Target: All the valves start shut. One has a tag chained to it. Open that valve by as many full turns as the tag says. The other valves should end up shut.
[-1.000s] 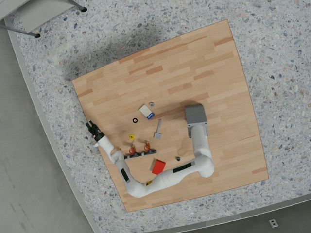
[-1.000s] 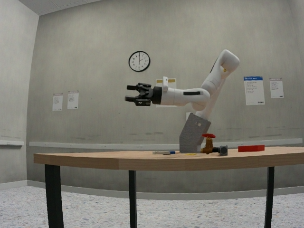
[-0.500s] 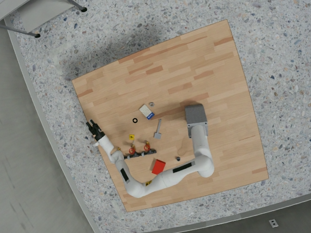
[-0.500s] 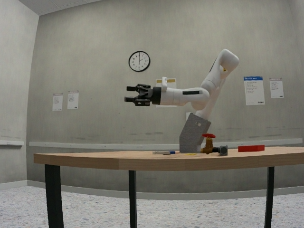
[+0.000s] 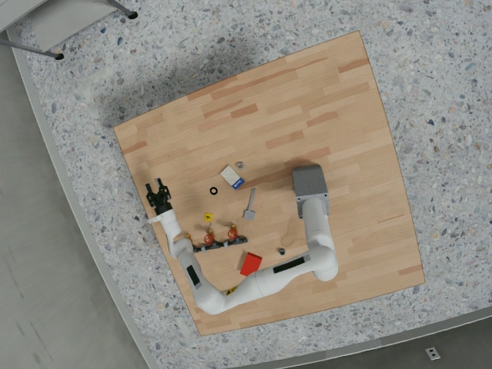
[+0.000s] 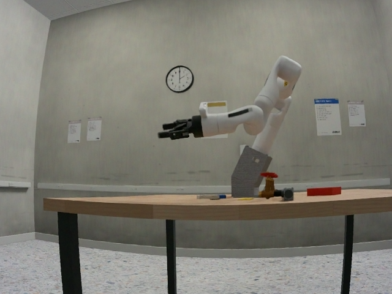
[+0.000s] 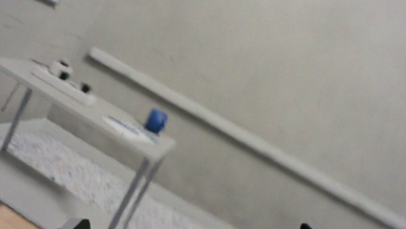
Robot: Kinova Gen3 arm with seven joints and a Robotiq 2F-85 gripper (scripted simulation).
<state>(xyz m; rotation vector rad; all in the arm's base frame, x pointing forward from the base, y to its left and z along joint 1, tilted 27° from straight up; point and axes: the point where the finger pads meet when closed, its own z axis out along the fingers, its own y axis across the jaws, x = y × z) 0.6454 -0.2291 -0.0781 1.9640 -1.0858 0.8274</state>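
Right now the yellow tag is 26 cm to the left of my hand, 24 cm below it and 13 cm behind it. Also, from my hand: small nut 35 cm behind, 23 cm below, 4 cm to the left; then grey scraper 35 cm behind, 25 cm to the left, 23 cm below; then blue box 30 cm behind, 23 cm below, 8 cm to the left.
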